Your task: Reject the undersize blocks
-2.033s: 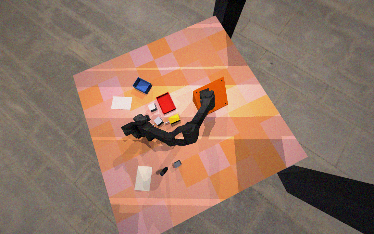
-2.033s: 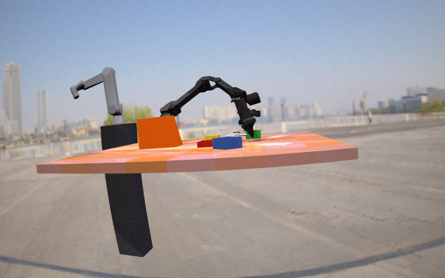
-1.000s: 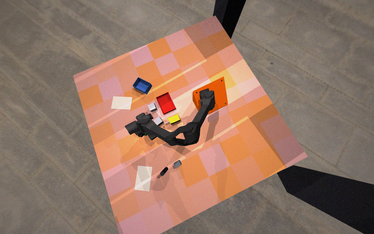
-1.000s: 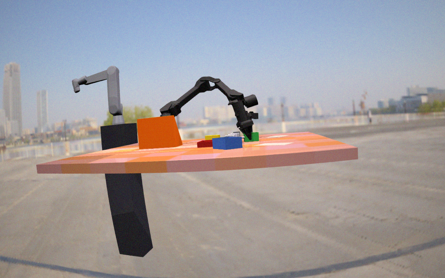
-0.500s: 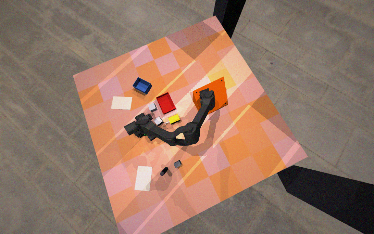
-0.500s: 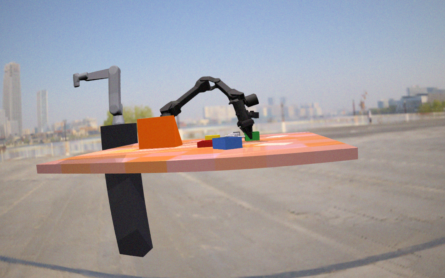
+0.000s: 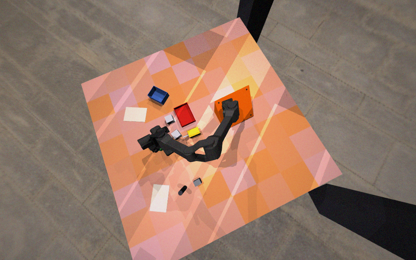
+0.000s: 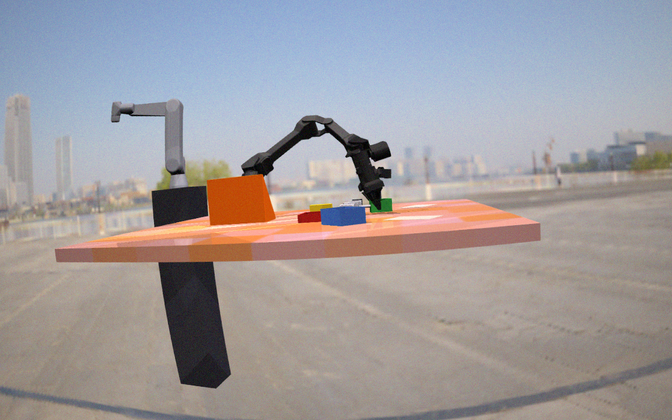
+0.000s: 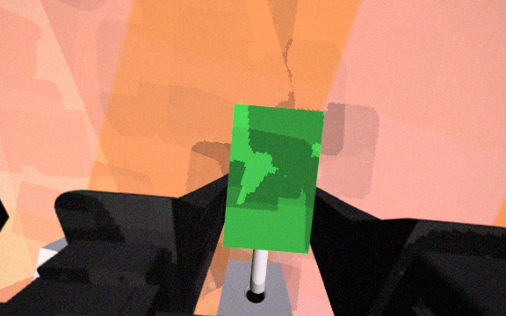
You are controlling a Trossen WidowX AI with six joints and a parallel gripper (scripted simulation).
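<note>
Right now the yellow gauge is 170 mm behind my gripper tip, 10 mm to the left of it and 10 mm above it. From my gripper tip the other things lie so: green GO gauge (20 mm behind, 10 mm to the right, 10 mm above); then red reject tray (180 mm behind, 140 mm to the right, 10 mm below); then small dark cube (110 mm behind, 290 mm to the left, 10 mm above).
</note>
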